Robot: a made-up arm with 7 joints.
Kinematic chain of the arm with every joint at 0, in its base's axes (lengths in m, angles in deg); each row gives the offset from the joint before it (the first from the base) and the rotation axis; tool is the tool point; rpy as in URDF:
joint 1: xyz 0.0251 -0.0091 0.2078 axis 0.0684 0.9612 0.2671
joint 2: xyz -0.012 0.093 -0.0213 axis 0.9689 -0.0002 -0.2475
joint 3: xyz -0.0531 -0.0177 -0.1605 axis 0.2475 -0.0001 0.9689
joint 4: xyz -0.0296 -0.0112 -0.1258 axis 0.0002 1 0
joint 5: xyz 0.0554 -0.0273 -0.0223 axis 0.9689 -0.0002 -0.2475
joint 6: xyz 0.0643 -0.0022 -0.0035 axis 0.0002 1 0
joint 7: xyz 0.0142 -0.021 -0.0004 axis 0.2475 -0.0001 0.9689
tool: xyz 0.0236 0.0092 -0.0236 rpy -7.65 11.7 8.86
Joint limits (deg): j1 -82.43..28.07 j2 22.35..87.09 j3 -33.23..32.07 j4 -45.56..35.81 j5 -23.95..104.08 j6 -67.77..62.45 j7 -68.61..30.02
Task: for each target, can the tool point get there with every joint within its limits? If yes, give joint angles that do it. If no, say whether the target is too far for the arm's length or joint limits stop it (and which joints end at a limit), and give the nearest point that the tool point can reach.
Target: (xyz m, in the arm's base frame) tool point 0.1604 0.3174 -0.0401
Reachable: yes | joints -15.56 73.79 -28.22 -7.08 68.14 -13.01 -5.54
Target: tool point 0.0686 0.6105 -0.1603
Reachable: no: too far | nearest point 0.0582 0.4622 -0.0636 | short by 0.177 m
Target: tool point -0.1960 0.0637 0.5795
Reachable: no: joint limits stop it (at a limit: joint 1, joint 2, joint 3, joint 4, joint 5) | nearest point 0.1588 0.2415 0.3555 | short by 0.456 m
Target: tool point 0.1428 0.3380 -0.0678
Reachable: yes | joints -8.74 63.26 -10.33 -0.31 49.05 19.76 -36.95
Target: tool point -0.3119 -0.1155 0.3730
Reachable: no: joint limits stop it (at a limit: joint 1, joint 2, joint 3, joint 4, joint 6, joint 7) | nearest point -0.1225 0.0260 0.0391 | short by 0.409 m
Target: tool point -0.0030 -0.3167 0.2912
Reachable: no: joint limits stop it (at a limit: joint 1, joint 2, joint 4) | nearest point 0.2529 -0.0417 0.1509 | short by 0.401 m
